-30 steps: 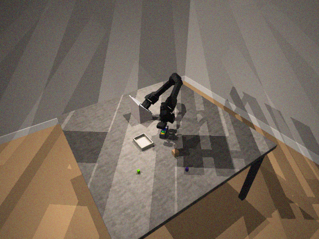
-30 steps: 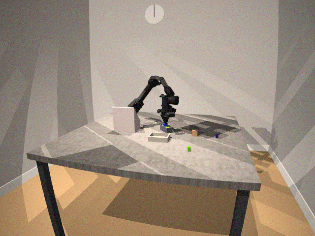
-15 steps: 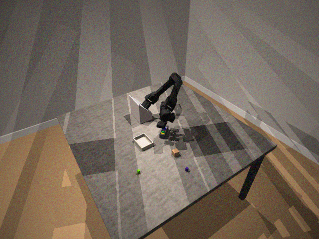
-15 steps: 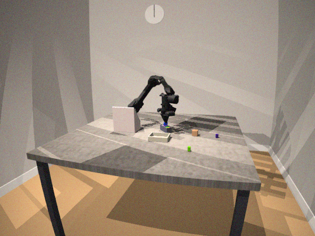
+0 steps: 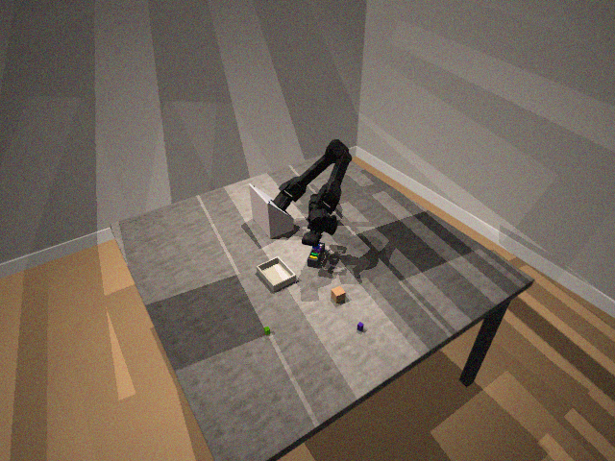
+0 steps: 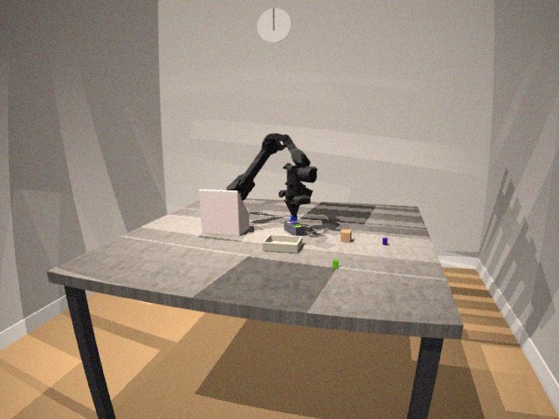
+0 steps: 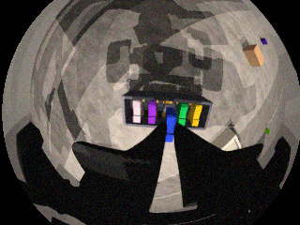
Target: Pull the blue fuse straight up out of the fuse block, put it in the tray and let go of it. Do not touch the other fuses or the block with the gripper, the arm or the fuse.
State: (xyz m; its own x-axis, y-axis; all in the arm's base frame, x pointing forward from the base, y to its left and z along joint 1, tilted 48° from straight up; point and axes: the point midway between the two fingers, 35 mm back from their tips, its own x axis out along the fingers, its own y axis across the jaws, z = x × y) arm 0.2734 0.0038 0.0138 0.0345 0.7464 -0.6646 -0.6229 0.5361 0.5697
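Now: gripper tip 19 cm to the left of the white tray and 7 cm above it. The rest, counted from my gripper tip: blue fuse (1 cm below).
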